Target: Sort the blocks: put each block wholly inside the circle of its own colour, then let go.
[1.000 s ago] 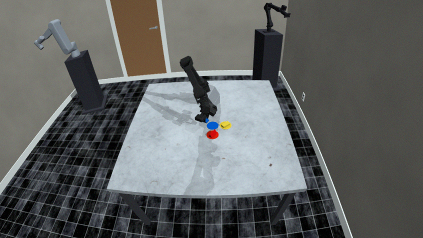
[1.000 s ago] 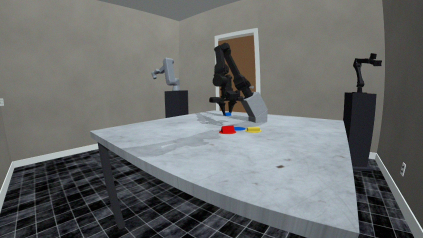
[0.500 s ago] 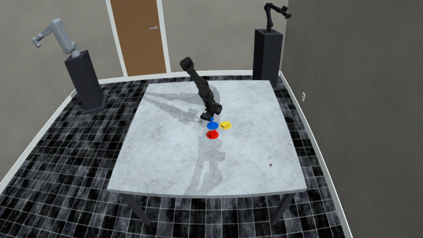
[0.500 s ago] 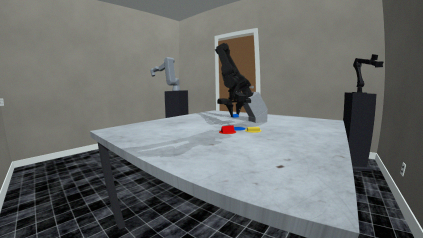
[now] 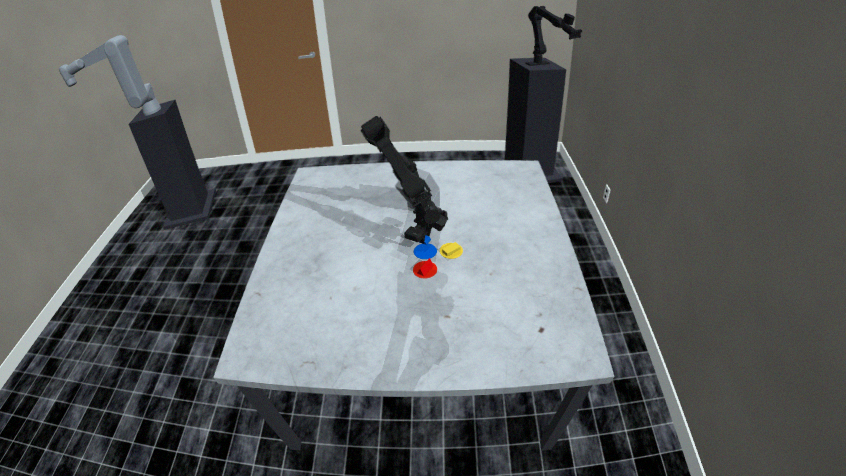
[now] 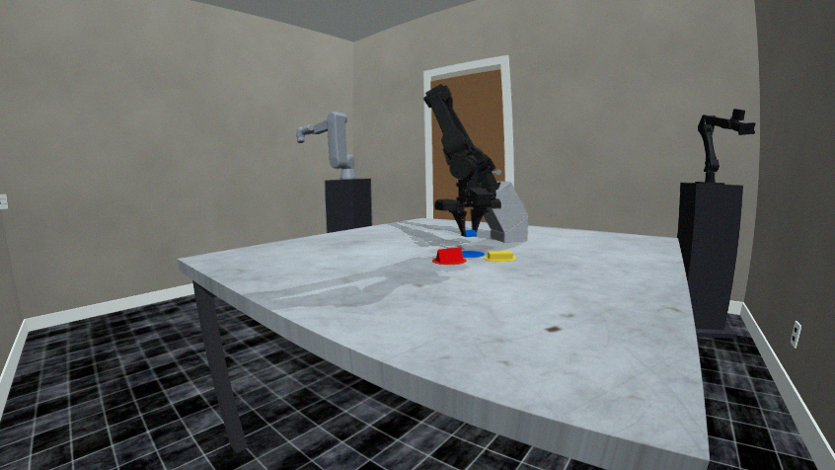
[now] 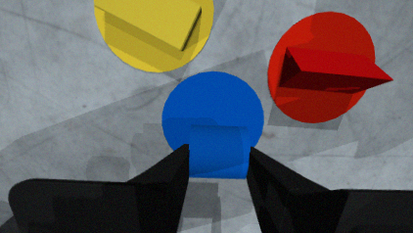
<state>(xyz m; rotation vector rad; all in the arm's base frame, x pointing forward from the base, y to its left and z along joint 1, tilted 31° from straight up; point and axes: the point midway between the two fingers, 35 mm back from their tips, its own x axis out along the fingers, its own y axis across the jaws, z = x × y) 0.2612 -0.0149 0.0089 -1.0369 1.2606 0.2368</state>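
The blue circle lies 90 mm below my hand. Round my hand: small blue block: 30 mm below; yellow block: 30 mm ahead, 100 mm to the left, 80 mm below; red block: 90 mm ahead, 30 mm to the right, 80 mm below.
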